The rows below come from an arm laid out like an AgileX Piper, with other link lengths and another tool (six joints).
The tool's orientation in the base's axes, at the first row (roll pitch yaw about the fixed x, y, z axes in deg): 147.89 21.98 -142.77
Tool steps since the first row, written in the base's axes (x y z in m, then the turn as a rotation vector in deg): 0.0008 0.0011 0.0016 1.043 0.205 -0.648; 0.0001 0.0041 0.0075 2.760 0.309 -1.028; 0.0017 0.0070 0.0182 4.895 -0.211 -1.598; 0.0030 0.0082 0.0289 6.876 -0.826 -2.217; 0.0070 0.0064 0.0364 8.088 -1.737 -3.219; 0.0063 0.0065 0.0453 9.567 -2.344 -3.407
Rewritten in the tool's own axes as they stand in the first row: -0.0018 0.0009 -0.0006 -0.643 -0.906 0.563; -0.0052 0.0059 -0.0034 -1.826 -2.187 0.807; -0.0120 0.0117 -0.0101 -2.898 -4.188 0.787; -0.0176 0.0168 -0.0179 -3.784 -6.163 0.758; -0.0224 0.0168 -0.0251 -3.792 -7.975 0.901; -0.0253 0.0217 -0.0320 -4.473 -9.396 0.573
